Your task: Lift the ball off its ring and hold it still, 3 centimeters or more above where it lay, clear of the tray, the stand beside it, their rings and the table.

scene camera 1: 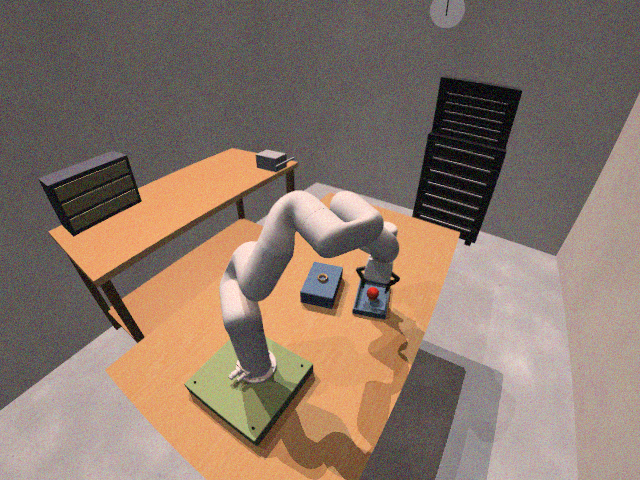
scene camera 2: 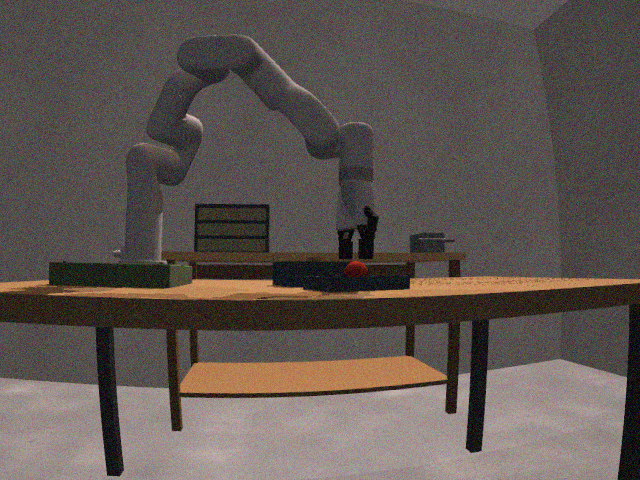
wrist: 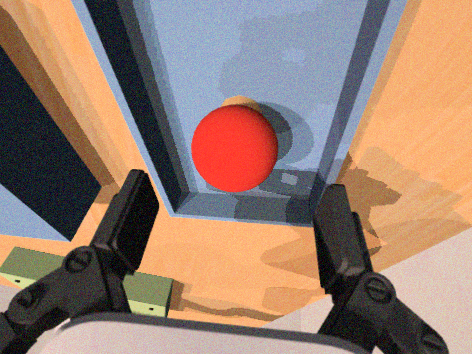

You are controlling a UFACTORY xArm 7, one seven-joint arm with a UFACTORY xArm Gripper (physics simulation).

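Frame: origin at the arm's base, x ahead, y left, z up, level; millimetres.
Seen in the pictures: gripper, fingertip midpoint: (scene camera 1: 374,289) (scene camera 2: 355,259) (wrist: 235,193); arm's base at its link origin: (scene camera 1: 256,365) (scene camera 2: 142,264).
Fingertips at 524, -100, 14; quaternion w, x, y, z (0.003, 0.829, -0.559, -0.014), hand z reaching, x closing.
Offsets run from my fingertips to a thing's top centre, as dx, dy, dz. "spot": to the spot under its first point.
The red ball @[+2, +5, -4] (scene camera 1: 372,293) (scene camera 2: 356,269) (wrist: 235,148) rests in the blue tray @[+2, +5, -36] (scene camera 1: 368,313) (scene camera 2: 387,282) (wrist: 195,50). A tan sliver of its ring @[spot: +15, +10, -56] (wrist: 240,100) shows past the ball's edge in the wrist view; the rest is hidden. My gripper (scene camera 1: 375,287) (scene camera 2: 355,256) (wrist: 235,193) is open and empty, pointing down. In scene camera 2 its fingertips are a little above the ball. In the wrist view the ball shows between and beyond the fingertips, touching neither.
The blue stand (scene camera 1: 316,298) (scene camera 2: 288,273) (wrist: 35,150) is beside the tray and is taller; its tan ring @[spot: -81, +202, -3] (scene camera 1: 322,277) lies on top. The green base plate (scene camera 1: 222,392) (scene camera 2: 113,274) (wrist: 150,292) carries the arm. All are on the wooden table (scene camera 1: 170,372) (scene camera 2: 232,312).
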